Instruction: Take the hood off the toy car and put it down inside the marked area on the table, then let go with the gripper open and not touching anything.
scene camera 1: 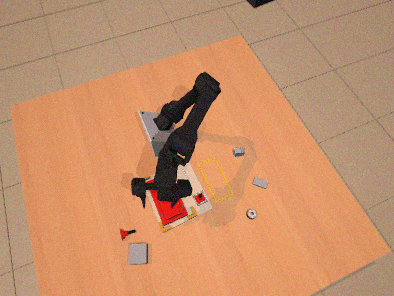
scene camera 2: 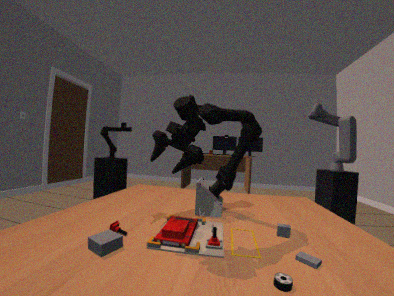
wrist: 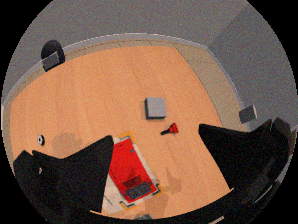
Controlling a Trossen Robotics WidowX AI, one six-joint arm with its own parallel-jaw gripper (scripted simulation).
Labels:
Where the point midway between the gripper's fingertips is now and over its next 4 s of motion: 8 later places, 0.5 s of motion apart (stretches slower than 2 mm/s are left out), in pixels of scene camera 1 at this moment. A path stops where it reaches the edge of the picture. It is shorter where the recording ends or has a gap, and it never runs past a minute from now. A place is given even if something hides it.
My gripper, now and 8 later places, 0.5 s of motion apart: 157,207; 166,202; 168,201; 168,202; 168,202; 168,203; 169,204; 169,204; 169,204

